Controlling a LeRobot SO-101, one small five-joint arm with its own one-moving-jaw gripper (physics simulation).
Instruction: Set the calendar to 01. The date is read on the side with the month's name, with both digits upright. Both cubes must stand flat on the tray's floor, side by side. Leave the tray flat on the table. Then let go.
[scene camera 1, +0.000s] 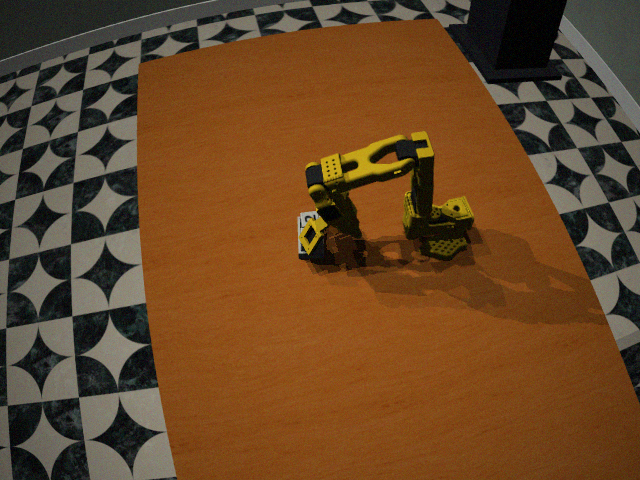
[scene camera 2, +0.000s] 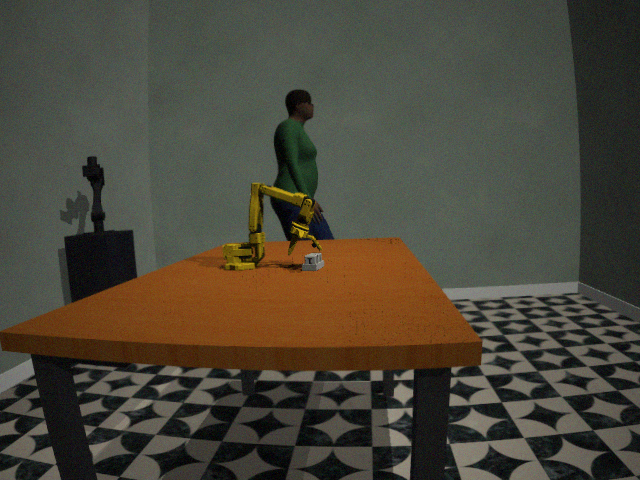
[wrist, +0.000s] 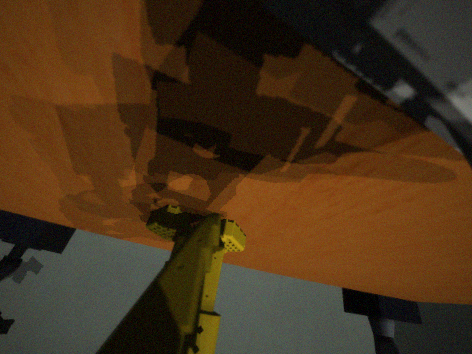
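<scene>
The calendar's grey-white tray (scene camera 2: 311, 267) stands on the table beyond the arm's reach side. Pale cubes (scene camera 1: 309, 217) (scene camera 2: 313, 257) sit in it, close together. Dark print shows on the cube tops in scene camera 1, partly covered by the yellow jaw; I cannot read the digits surely. The month's name is not readable. Part of the calendar (wrist: 425, 45) shows at the upper right of the wrist view, dim and blurred. My gripper (scene camera 1: 333, 242) (scene camera 2: 305, 252) is wide open above the calendar and its arm-side edge, holding nothing. The wrist view shows one notched jaw; the other is out of picture.
The yellow arm base (scene camera 1: 439, 222) (scene camera 2: 240, 256) stands on the orange table (scene camera 1: 310, 361) (scene camera 2: 248, 310), with the arm's shadow around it. A dark pedestal (scene camera 1: 527, 36) (scene camera 2: 100, 263) stands off the table. A person in green (scene camera 2: 295, 155) stands behind the table.
</scene>
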